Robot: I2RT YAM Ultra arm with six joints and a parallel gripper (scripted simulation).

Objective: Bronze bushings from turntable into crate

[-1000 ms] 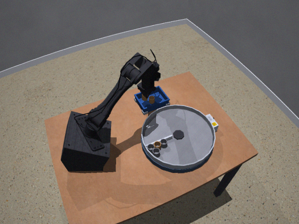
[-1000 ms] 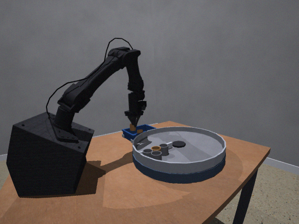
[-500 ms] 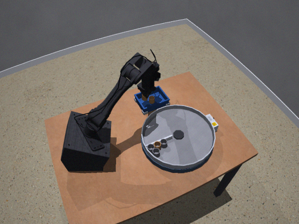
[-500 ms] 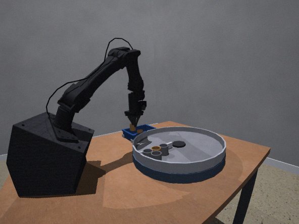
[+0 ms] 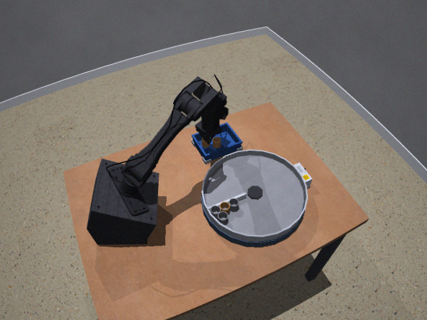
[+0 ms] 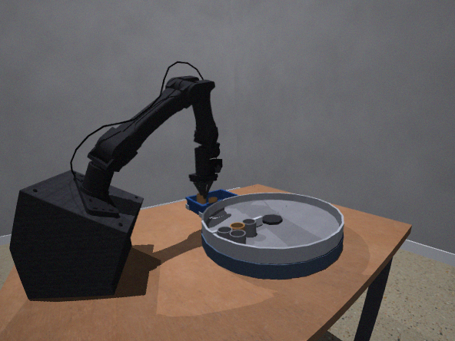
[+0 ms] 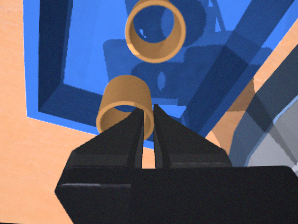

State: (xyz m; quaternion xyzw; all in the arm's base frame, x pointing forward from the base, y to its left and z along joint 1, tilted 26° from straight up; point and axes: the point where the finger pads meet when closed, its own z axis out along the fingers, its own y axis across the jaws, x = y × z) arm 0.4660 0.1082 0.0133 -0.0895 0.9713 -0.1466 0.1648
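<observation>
The blue crate lies 50 mm ahead of my hand and 40 mm below it. Round my hand: grey turntable (30 mm behind, 330 mm to the right, 10 mm below).
</observation>
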